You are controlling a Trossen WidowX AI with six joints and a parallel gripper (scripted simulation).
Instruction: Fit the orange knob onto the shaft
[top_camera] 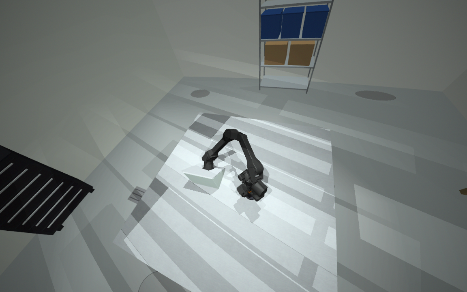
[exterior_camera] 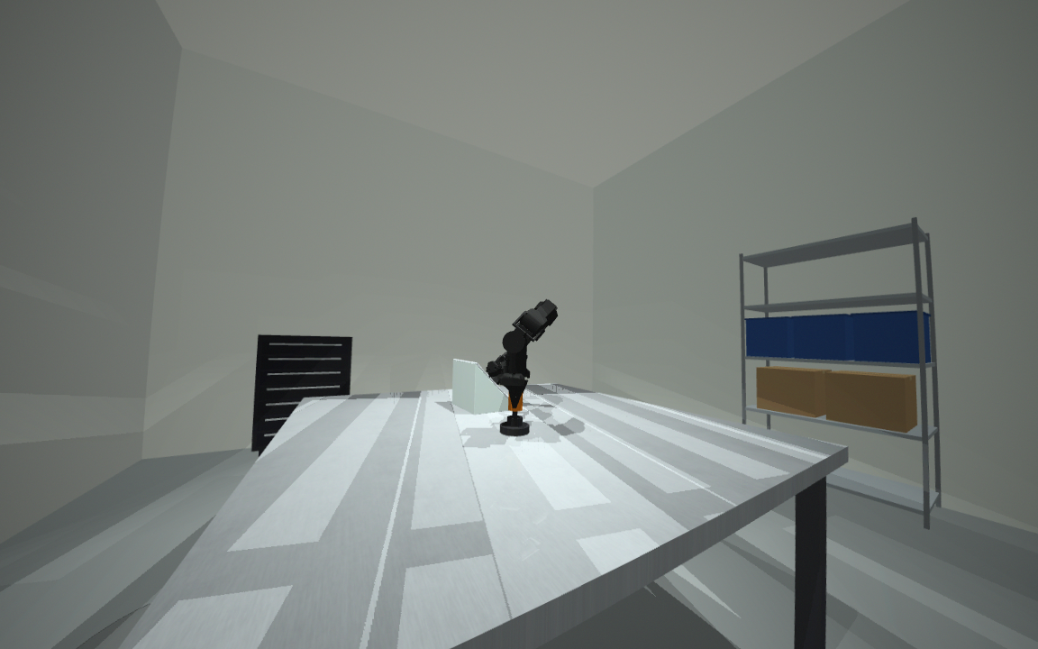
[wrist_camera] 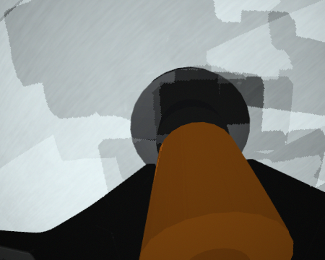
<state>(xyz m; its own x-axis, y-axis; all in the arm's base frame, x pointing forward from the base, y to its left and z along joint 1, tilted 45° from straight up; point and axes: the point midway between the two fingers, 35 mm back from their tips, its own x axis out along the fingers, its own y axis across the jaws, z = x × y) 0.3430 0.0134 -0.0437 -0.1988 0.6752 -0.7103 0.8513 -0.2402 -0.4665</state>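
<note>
My gripper tip is 20 mm below the orange knob. Round my gripper tip: dark round pedestal (40 mm below).
</note>
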